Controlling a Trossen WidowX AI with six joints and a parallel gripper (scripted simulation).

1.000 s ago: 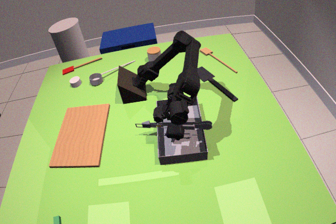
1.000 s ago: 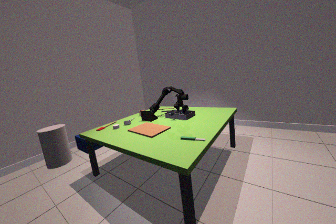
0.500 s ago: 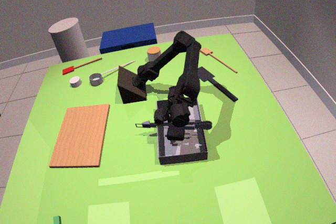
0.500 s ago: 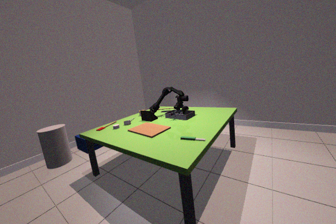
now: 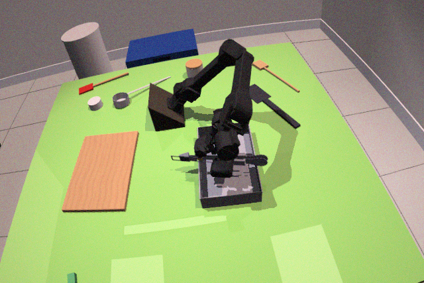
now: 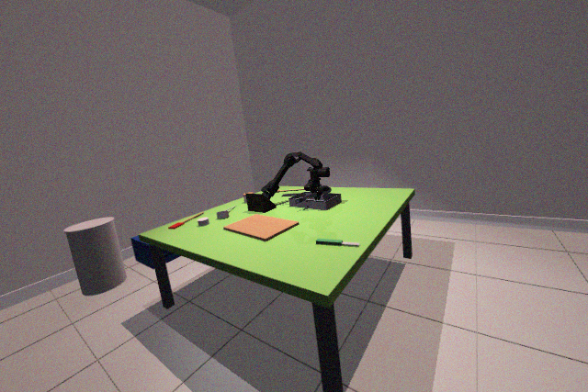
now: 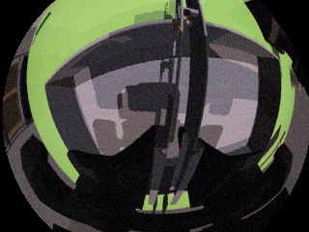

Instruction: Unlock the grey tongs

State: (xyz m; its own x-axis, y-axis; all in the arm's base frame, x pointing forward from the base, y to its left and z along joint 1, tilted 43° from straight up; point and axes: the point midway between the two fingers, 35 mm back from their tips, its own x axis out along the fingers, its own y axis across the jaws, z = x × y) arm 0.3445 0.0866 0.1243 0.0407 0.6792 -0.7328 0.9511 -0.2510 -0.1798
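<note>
The dark roasting tin lies 2 cm behind my gripper tip and 1 cm to the left of it. Round my gripper tip: wood-topped pot: 61 cm behind, 4 cm to the right; then wooden board: 11 cm behind, 45 cm to the right, 2 cm below; then black spatula: 31 cm behind, 23 cm to the left, 3 cm below.
</note>
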